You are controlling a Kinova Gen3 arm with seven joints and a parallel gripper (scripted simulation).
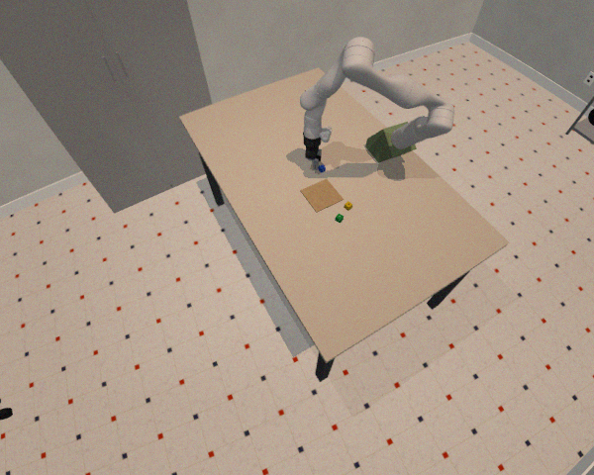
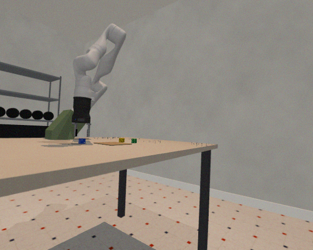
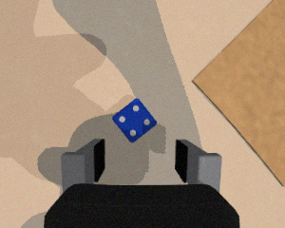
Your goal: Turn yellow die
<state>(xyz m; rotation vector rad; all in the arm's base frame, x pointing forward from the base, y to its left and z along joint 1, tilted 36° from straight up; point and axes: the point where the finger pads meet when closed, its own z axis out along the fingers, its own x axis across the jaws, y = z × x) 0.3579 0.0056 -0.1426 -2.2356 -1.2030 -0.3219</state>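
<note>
My gripper is now 20 mm past the blue die, 10 mm to the right of it and 40 mm above it. The rest, counted from my hand: brown mat (30 mm ahead, 150 mm to the left, 50 mm below); yellow die (50 mm behind, 250 mm to the left, 40 mm below); green die (10 mm ahead, 300 mm to the left, 40 mm below).
</note>
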